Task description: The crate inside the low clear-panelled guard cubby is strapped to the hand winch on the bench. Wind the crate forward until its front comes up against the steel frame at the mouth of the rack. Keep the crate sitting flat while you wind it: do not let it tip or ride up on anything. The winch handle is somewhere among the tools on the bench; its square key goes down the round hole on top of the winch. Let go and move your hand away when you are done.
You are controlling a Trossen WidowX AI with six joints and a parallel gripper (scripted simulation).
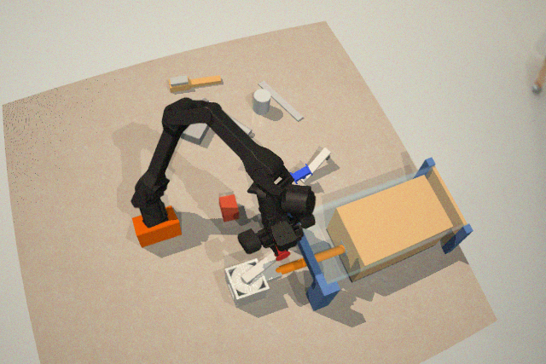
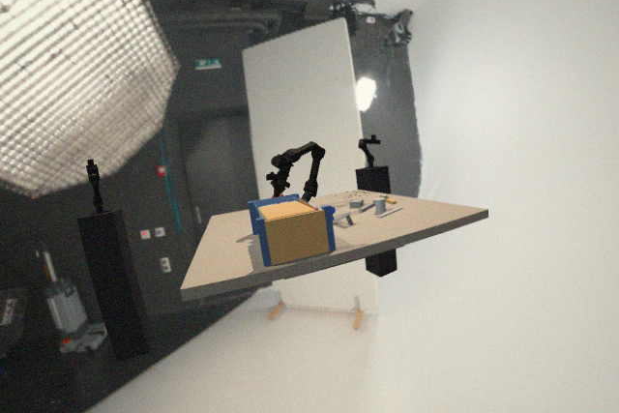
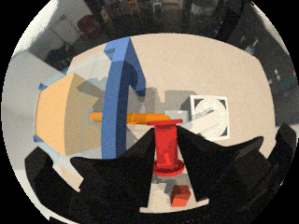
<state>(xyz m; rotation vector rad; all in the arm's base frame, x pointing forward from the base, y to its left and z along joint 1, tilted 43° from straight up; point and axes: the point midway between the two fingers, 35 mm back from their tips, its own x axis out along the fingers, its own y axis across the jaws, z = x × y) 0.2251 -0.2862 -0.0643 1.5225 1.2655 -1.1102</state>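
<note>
My gripper tip is now 40 mm past the red-knobbed winch handle, 10 mm to the right of it and 40 mm above it. Round my gripper tip: hand winch: 120 mm behind, 10 mm to the right, 120 mm below; then blue steel frame: 60 mm ahead, 30 mm to the right, 40 mm below; then red knob: 20 mm to the left, 20 mm below.
</note>
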